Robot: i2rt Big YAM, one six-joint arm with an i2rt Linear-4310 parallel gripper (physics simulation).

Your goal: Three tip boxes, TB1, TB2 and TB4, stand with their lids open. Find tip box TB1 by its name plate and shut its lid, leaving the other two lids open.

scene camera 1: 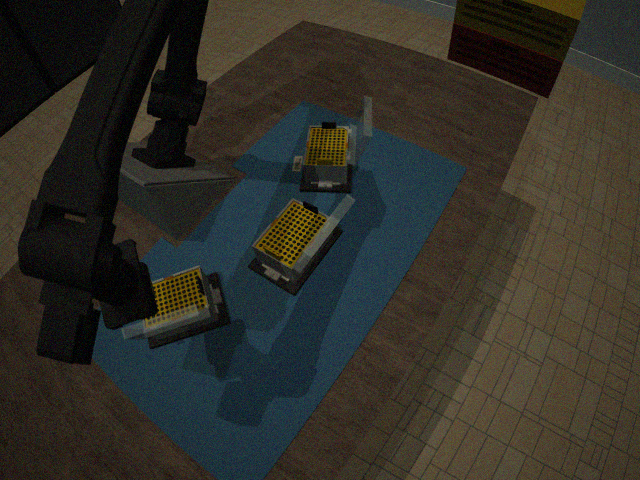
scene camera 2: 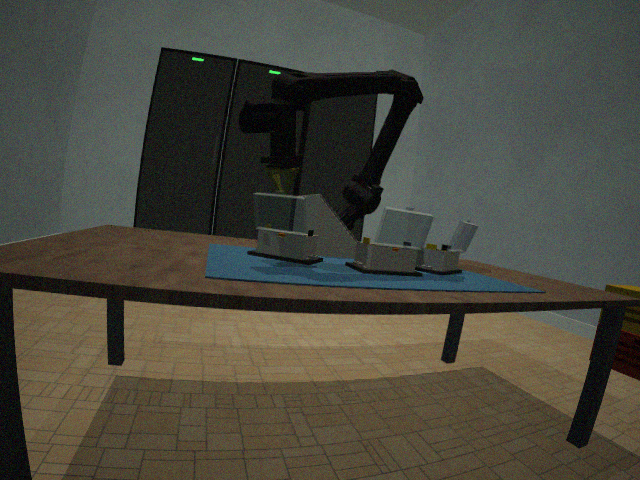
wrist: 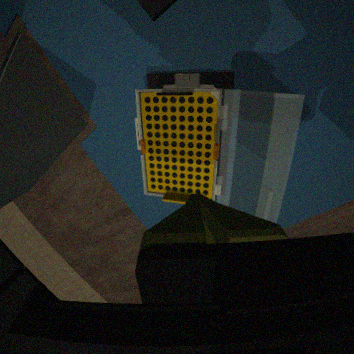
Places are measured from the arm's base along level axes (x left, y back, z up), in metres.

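Where they show: gripper, fingertip midpoint: [scene camera 1: 148,296] [scene camera 2: 282,198] [wrist: 195,201]; arm's base, link origin: [scene camera 1: 163,161] [scene camera 2: 334,226].
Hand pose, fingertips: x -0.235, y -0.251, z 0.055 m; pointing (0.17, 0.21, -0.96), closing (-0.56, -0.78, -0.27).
Each offset is from my fingertips to the centre of the thing. "spot": to the spot under its first point. Level surfaces: height alone.
Three tip boxes with yellow racks stand with clear lids open. The near-left box @[dz -0.075, dx +0.029, dy +0.021 m] [scene camera 1: 178,297] [scene camera 2: 286,245] [wrist: 177,145] has its lid @[spot: dz -0.031, dx -0.019, dy -0.039 m] [scene camera 2: 276,211] [wrist: 255,155] raised along one long side. Its name plate shows nearly edge-on in the wrist view and cannot be read. The middle box @[dz -0.106, dx +0.243, dy -0.068 m] [scene camera 1: 292,232] [scene camera 2: 387,257] has its lid [scene camera 2: 405,227] up. The far box @[dz -0.106, dx +0.448, dy -0.005 m] [scene camera 1: 327,147] [scene camera 2: 440,260] has its lid @[dz -0.035, dx +0.485, dy -0.075 m] [scene camera 1: 367,116] [scene camera 2: 464,236] up; the plate beside it is unreadable. My gripper [scene camera 2: 282,190] [wrist: 195,201] is shut and empty, above the near-left box's end; scene camera 1 hides its fingertips behind the arm.
The boxes stand on a blue mat @[dz -0.139 m] [scene camera 1: 403,155] [scene camera 2: 232,263] on a brown table @[dz -0.143 m] [scene camera 1: 413,77] [scene camera 2: 129,253]. A grey wedge-shaped arm mount [scene camera 1: 165,201] [scene camera 2: 328,222] [wrist: 40,115] stands beside the mat. Dark cabinets [scene camera 2: 180,144] stand behind the table.
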